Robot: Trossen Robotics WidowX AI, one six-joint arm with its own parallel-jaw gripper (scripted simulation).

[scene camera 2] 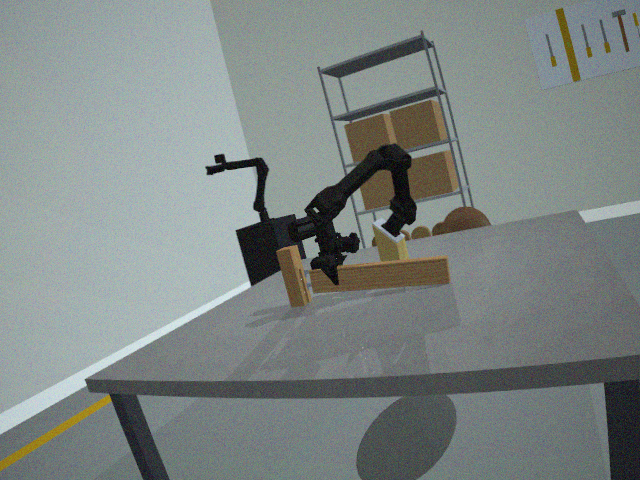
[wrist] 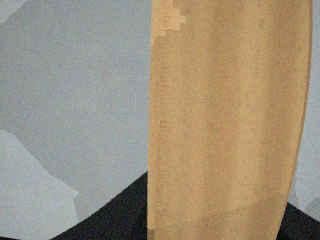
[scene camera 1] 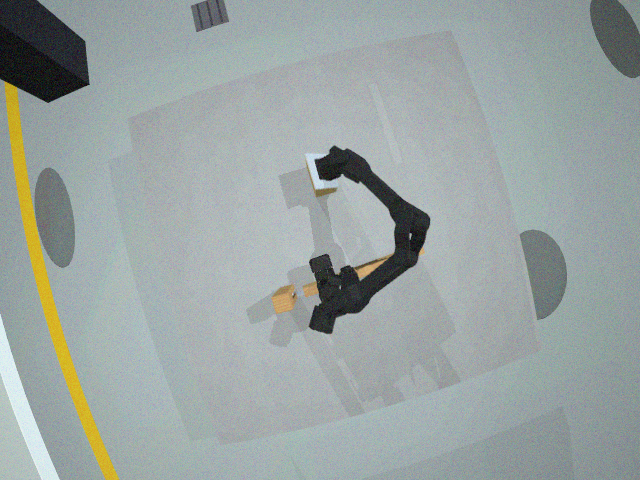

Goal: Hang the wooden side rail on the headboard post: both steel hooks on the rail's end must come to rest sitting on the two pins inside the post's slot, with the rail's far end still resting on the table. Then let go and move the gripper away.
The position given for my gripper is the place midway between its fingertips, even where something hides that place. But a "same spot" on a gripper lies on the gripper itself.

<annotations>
My gripper shows in scene camera 2, in the wrist view (195, 181) and in scene camera 1. One and the same spot on my gripper: (scene camera 1: 349, 276) is (scene camera 2: 351, 238).
</annotations>
